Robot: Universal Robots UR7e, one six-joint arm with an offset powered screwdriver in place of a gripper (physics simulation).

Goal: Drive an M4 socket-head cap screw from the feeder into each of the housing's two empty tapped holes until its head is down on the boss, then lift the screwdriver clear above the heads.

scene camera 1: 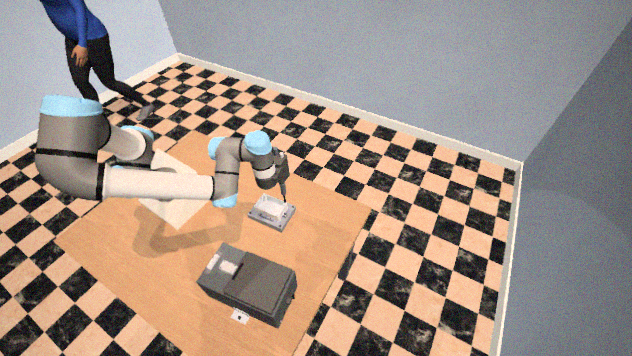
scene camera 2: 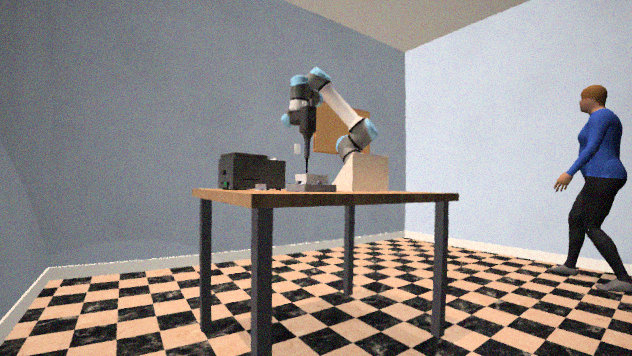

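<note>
My screwdriver point(scene camera 1: 285, 201) point(scene camera 2: 306, 172) points down, with its thin bit tip at the right back corner of the housing in scene camera 1 and at the housing's top left in scene camera 2. The pale housing point(scene camera 1: 272, 207) point(scene camera 2: 316, 179) sits on a grey plate point(scene camera 1: 262, 218) point(scene camera 2: 320, 188) on the table. Whether the tip touches the housing, and whether a screw is on the bit, is too small to tell. The holes and any screw heads are not clear. The dark screw feeder point(scene camera 1: 265, 280) point(scene camera 2: 250, 171) stands on the table, apart from the housing.
A small white plate point(scene camera 1: 240, 316) point(scene camera 2: 260, 187) lies beside the feeder on the wooden table point(scene camera 1: 150, 280) point(scene camera 2: 350, 200). The arm's cream pedestal point(scene camera 1: 176, 217) point(scene camera 2: 371, 172) stands behind the housing in scene camera 2. A person in blue point(scene camera 1: 92, 25) point(scene camera 2: 600, 142) is on the floor beyond the table.
</note>
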